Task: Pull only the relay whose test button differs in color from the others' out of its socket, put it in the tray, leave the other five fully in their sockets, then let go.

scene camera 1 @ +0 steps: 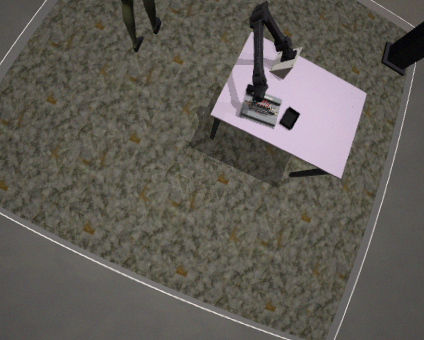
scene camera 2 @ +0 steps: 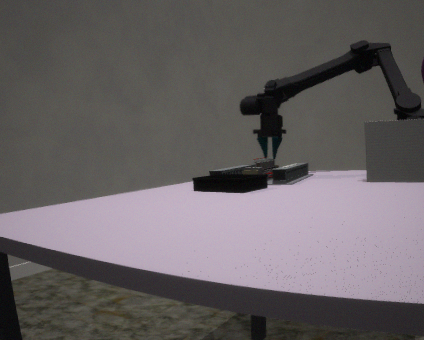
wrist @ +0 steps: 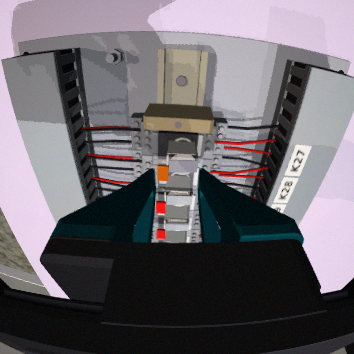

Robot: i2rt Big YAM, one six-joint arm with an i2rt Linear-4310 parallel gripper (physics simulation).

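Where they show: gripper, fingertip midpoint: (scene camera 1: pixel 254 101) (scene camera 2: pixel 270 159) (wrist: pixel 176 176); arm's base, origin of the base link: (scene camera 1: pixel 288 56) (scene camera 2: pixel 414 143).
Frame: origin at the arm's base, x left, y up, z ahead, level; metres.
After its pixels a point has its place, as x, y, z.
The relay with the orange test button (wrist: pixel 163 173) @(-0.120, -0.030, 0.505) stands in the row of relays, between my fingertips. My gripper (scene camera 2: pixel 270 157) @(-0.114, -0.037, 0.497) (wrist: pixel 176 176) @(-0.114, -0.037, 0.497) is shut on this relay, pointing down at the row. Whether the relay has risen in its socket cannot be told. Two relays nearer the gripper body show red test buttons, one red button (wrist: pixel 160 207) @(-0.092, -0.030, 0.504) behind another red button (wrist: pixel 161 234) @(-0.064, -0.030, 0.500). The remaining relays are partly hidden by the gripper. The black tray (scene camera 1: pixel 290 119) @(0.240, -0.096, 0.460) (scene camera 2: pixel 230 184) @(0.286, -0.080, 0.429) lies beside the relay panel and shows no relay in scene camera 1.
Grey slotted wire ducts (wrist: pixel 37 125) (scene camera 2: pixel 291 172) flank the row, with red and black wires running into them. A tan end block (wrist: pixel 178 119) @(-0.142, -0.059, 0.501) stands at the row's far end on the rail (wrist: pixel 166 75) @(-0.162, -0.096, 0.515). The arm's grey base box (scene camera 2: pixel 395 150) @(0.057, -0.016, 0.050) stands on the pink table (scene camera 2: pixel 150 240) @(0.764, -0.100, 0.276).
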